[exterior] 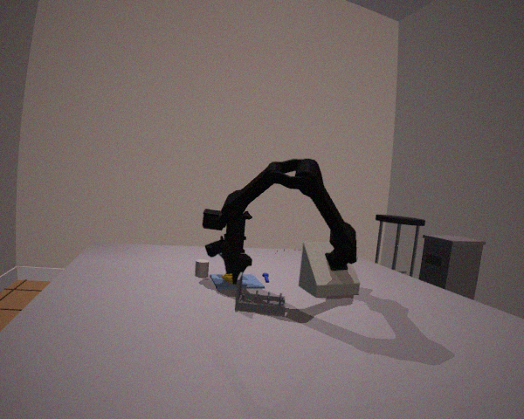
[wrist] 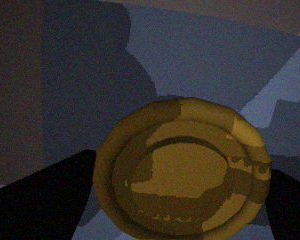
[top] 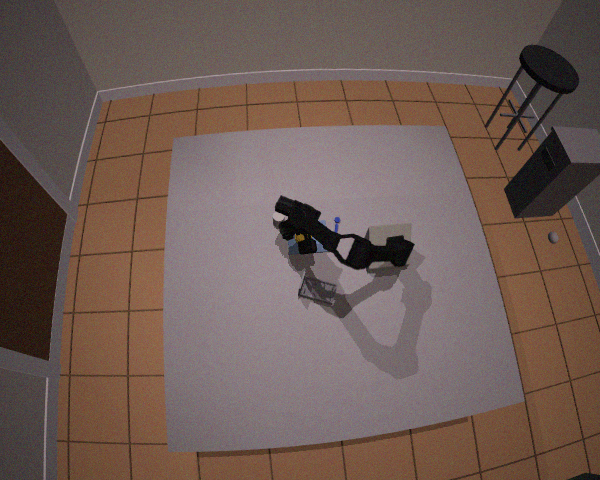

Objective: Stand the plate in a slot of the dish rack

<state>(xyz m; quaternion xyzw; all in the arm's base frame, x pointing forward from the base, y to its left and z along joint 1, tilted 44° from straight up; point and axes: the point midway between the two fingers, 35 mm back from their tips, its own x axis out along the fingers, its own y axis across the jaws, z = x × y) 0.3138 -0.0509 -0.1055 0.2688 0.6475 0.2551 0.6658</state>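
The blue mat lies 2 cm behind my gripper tip and 1 cm to the right of it. The rest, counted from my gripper tip: blue spoon (14 cm behind, 4 cm to the right); yellow plate (1 cm above); white cup (8 cm ahead, 8 cm to the right, 2 cm above).
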